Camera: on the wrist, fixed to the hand. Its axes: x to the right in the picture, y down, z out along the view.
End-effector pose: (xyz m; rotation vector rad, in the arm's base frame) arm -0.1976 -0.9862 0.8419 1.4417 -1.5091 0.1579
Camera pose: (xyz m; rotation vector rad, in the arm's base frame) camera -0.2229 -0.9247 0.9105 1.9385 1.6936 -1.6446
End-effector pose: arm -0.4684 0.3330 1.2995 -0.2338 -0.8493 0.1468
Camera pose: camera -0.4237 0.3948 1.2419 1.2222 -0.5234 -2.7059
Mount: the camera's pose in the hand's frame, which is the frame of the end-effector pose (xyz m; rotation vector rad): 0.0011 0.0731 -0.0615 -0.0251 -0.1792 -3.0984
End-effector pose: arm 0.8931 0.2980 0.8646 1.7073 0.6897 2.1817
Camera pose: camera 0.8384 0.2249 0.8929 -0.4002 1.2571 -0.3473
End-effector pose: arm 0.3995 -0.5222 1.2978 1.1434 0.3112 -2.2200
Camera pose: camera 0.4844 -0.5514 1.2651 0.3409 -0.8997 0.7381
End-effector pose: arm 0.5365 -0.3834 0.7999 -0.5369 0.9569 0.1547
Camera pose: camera 0.4658 -0.3515 0.7441 -1.3519 -0.8667 -2.4314
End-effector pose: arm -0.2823 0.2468 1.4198 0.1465 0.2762 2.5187
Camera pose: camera -0.3338 0.1787 1.3768 -0.1022 0.0652 -0.5701
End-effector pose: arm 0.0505 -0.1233 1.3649 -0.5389 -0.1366 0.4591
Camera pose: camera 0.0383 -0.0957 1.2742 0.1841 -0.8784 -2.5096
